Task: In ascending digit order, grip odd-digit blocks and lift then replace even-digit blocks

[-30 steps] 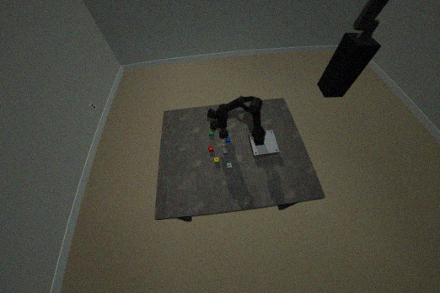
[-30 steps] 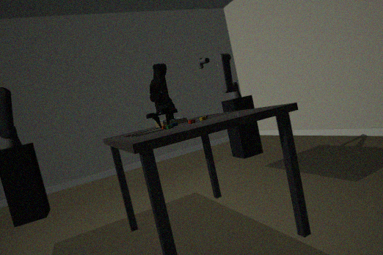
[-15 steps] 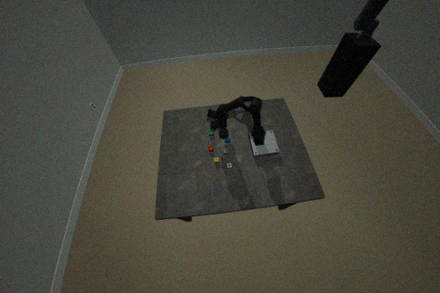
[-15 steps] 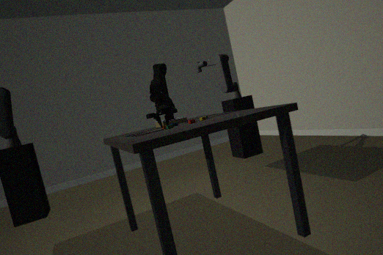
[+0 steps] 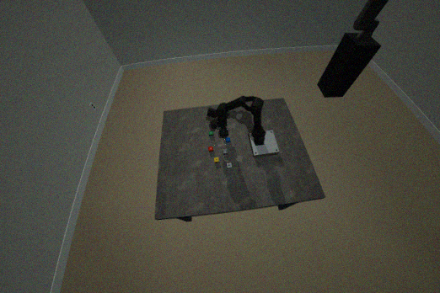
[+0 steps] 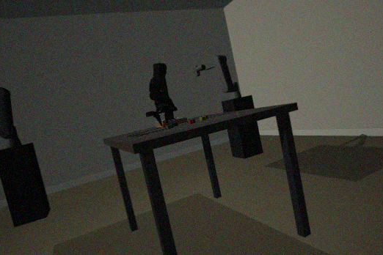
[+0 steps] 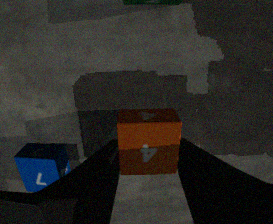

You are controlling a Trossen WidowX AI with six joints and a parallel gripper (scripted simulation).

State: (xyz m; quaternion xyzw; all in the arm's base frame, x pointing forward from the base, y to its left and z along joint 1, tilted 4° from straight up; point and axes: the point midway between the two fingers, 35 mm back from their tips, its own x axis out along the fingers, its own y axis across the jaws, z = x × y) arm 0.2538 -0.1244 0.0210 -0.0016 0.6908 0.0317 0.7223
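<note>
Right now the blue block is 3 cm behind my gripper tip, 7 cm to the left of it and 1 cm below it. Also, from my gripper tip: green block 10 cm ahead, 1 cm below; then red block 10 cm ahead, 14 cm to the left, 1 cm below; then orange block right at my gripper tip.
</note>
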